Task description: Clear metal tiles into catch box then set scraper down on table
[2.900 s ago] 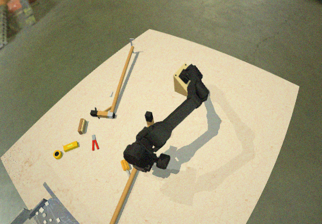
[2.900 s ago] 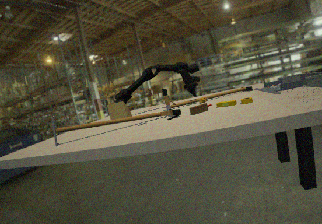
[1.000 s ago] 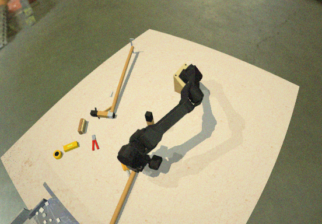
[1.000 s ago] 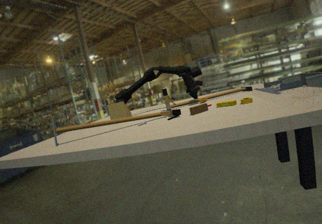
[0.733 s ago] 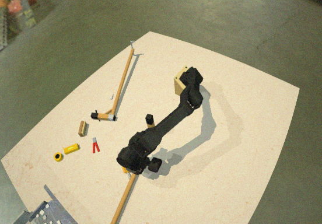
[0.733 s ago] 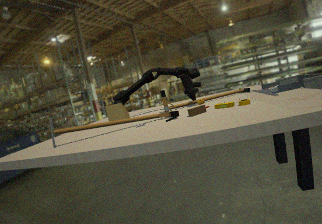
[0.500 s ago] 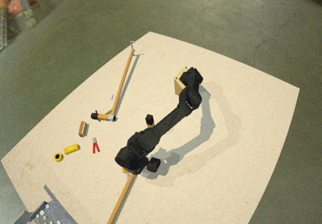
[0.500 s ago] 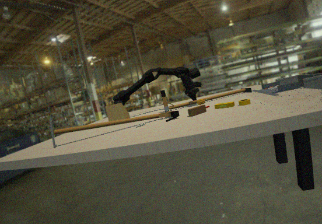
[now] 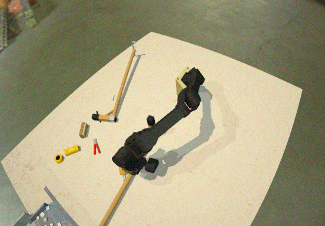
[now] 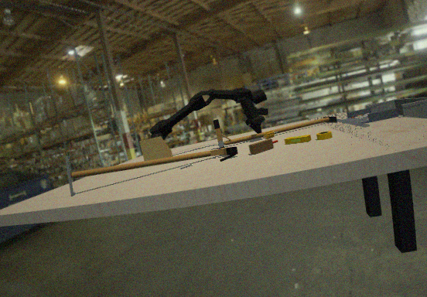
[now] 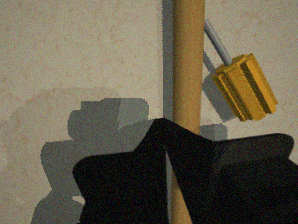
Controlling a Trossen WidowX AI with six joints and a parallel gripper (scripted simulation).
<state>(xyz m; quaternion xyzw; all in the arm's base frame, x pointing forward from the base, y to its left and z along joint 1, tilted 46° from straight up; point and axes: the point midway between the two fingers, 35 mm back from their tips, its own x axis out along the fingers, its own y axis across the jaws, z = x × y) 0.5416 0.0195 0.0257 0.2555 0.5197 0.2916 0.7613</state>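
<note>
Right now the screwdriver is 60 mm to the right of my gripper tip and 40 mm ahead of it. The rest, counted from my gripper tip: yellow tape roll 420 mm to the right, 190 mm ahead; then yellow level 380 mm to the right, 100 mm ahead; then wooden block 400 mm to the right, 30 mm behind, 10 mm above.
</note>
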